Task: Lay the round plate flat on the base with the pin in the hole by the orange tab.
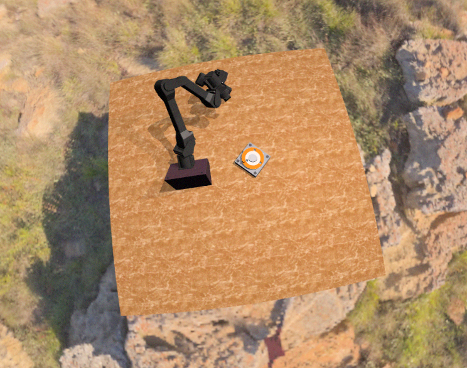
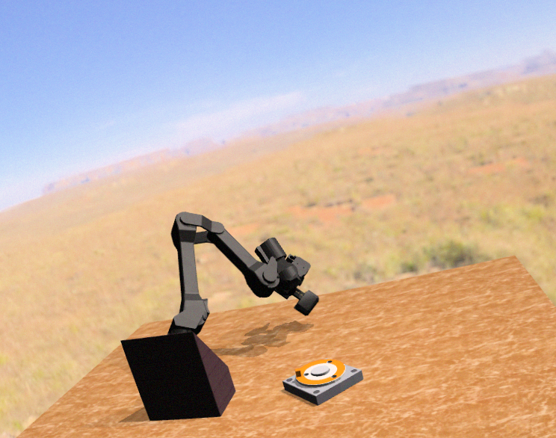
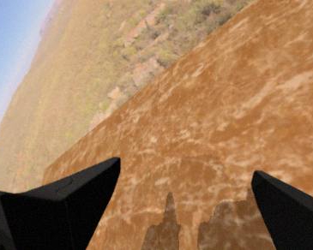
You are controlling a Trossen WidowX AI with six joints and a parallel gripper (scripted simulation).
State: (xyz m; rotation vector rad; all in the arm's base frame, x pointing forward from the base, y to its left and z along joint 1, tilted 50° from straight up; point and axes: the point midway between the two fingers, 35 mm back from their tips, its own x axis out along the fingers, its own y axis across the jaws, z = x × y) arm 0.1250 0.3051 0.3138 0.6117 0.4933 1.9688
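The square grey base is 43 cm to the right of my gripper tip, 18 cm ahead of it and 5 cm below it.
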